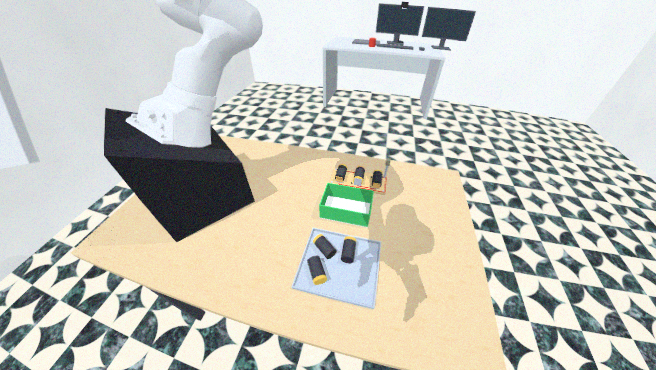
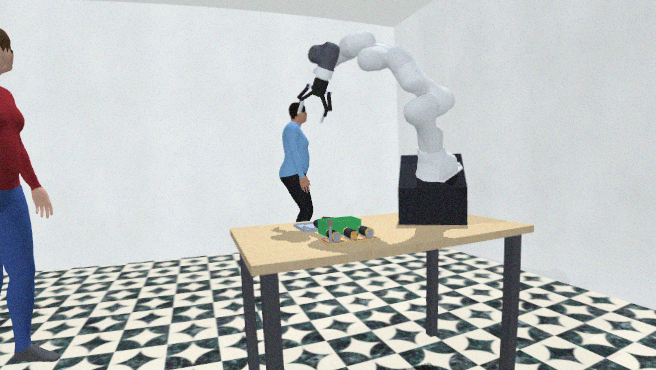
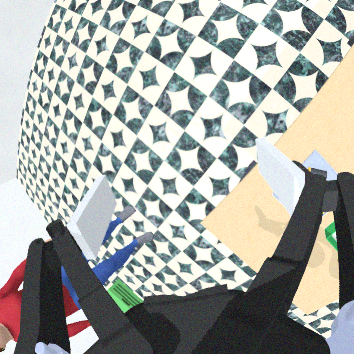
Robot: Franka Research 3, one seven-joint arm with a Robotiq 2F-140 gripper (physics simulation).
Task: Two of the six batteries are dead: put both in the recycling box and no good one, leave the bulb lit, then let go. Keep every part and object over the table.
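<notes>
My gripper (image 2: 311, 114) (image 3: 182, 172) is open and empty, high above the table. The green recycling box (image 1: 346, 216) (image 2: 345, 225) stands on the table; its visible white floor has no battery on it. Three dark batteries with yellow ends, one (image 1: 325, 246), a second (image 1: 349, 250) and a third (image 1: 317, 270), lie in the pale blue tray (image 1: 345, 295). Three more, one (image 1: 341, 173) (image 2: 366, 232), a middle one (image 1: 359, 175) (image 2: 350, 233) and one (image 1: 377, 178) (image 2: 333, 236), sit in the red-edged holder behind the box. A small post (image 1: 387, 169) (image 2: 330, 232) stands at the holder's end; whether its bulb is lit I cannot tell.
The wooden table (image 1: 240, 260) (image 2: 280, 257) carries the arm's black base (image 1: 185, 195) (image 2: 433, 205). A person in blue (image 2: 295, 150) stands beyond the table, and one in red (image 2: 15, 140) (image 3: 45, 295) at the side. A white desk (image 1: 385, 52) with monitors stands farther off.
</notes>
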